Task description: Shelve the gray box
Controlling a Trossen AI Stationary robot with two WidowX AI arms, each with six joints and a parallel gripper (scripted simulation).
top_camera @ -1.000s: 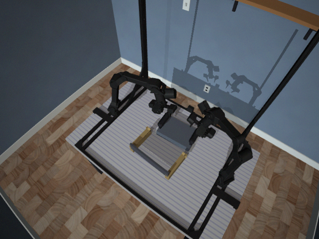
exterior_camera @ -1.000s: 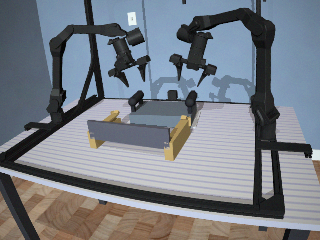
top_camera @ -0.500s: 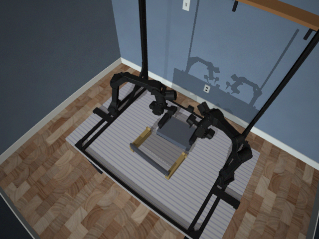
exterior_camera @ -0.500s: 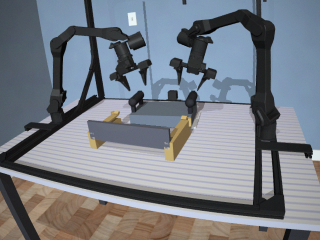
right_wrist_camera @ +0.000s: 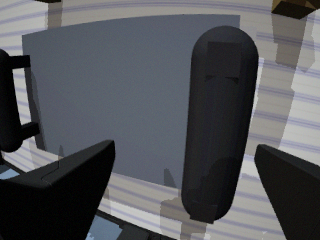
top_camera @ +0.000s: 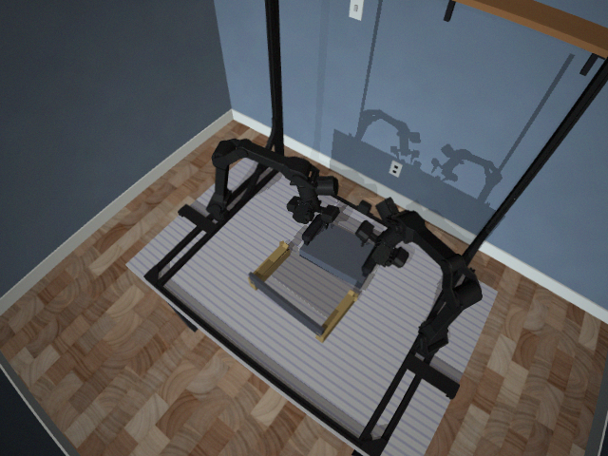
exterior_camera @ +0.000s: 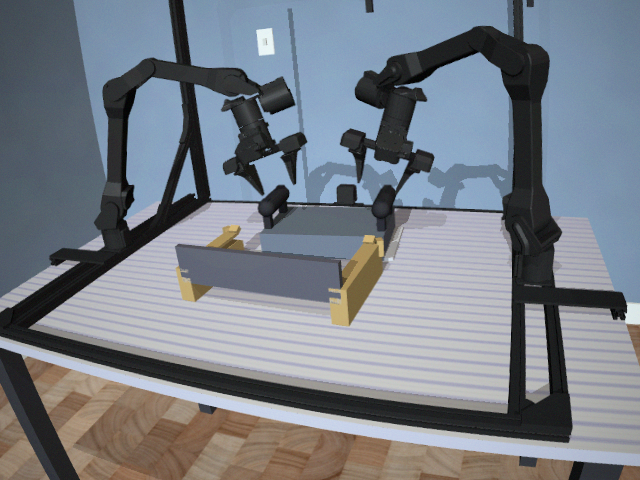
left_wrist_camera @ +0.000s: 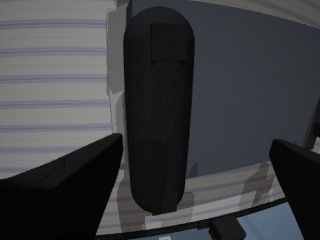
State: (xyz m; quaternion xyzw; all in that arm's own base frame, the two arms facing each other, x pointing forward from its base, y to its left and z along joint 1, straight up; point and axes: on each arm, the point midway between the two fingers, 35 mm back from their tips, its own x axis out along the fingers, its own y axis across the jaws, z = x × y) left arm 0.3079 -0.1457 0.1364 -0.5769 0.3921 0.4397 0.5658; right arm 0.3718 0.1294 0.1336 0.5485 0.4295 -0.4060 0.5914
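My left gripper is now 120 mm to the left of the gray box, 110 mm above it and 10 mm short of it. Round my left hand: gray back plate: 310 mm ahead, 150 mm to the right, 80 mm below.
My right hand is 1 cm past the gray box, 12 cm to the right of it and 10 cm above it. Also, from my right hand: gray back plate (29 cm ahead, 9 cm to the left, 8 cm below).
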